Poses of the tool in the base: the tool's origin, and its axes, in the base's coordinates. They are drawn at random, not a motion.
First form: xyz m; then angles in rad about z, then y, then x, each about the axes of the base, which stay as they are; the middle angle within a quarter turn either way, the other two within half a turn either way.
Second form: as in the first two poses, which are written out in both.
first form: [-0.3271, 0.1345, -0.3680, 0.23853, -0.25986, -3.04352]
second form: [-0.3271, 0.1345, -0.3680, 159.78, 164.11, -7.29]
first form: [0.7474, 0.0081, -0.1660, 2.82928, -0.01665, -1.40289]
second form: [0.7474, 0.0081, -0.1660, 90.97, 80.38, 71.94]
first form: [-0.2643, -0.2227, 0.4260, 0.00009, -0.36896, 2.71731]
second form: [-0.2643, -0.2227, 0.4260, -133.21, 148.21, 51.40]
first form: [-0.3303, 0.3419, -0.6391, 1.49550, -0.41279, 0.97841]
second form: [-0.3303, 0.3419, -0.6391, -117.83, 59.24, -169.21]
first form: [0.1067, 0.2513, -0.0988, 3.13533, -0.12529, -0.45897]
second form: [0.1067, 0.2513, -0.0988, 105.87, 27.19, 75.45]
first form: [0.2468, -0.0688, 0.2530, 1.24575, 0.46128, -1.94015]
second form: [0.2468, -0.0688, 0.2530, 61.94, 108.86, -28.40]
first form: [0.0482, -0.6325, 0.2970, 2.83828, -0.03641, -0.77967]
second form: [0.0482, -0.6325, 0.2970, 92.97, 44.71, 70.51]
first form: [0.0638, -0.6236, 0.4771, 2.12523, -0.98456, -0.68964]
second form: [0.0638, -0.6236, 0.4771, 157.09, 64.74, -13.52]
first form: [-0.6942, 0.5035, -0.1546, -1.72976, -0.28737, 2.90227]
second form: [-0.6942, 0.5035, -0.1546, -141.27, 158.70, -58.38]
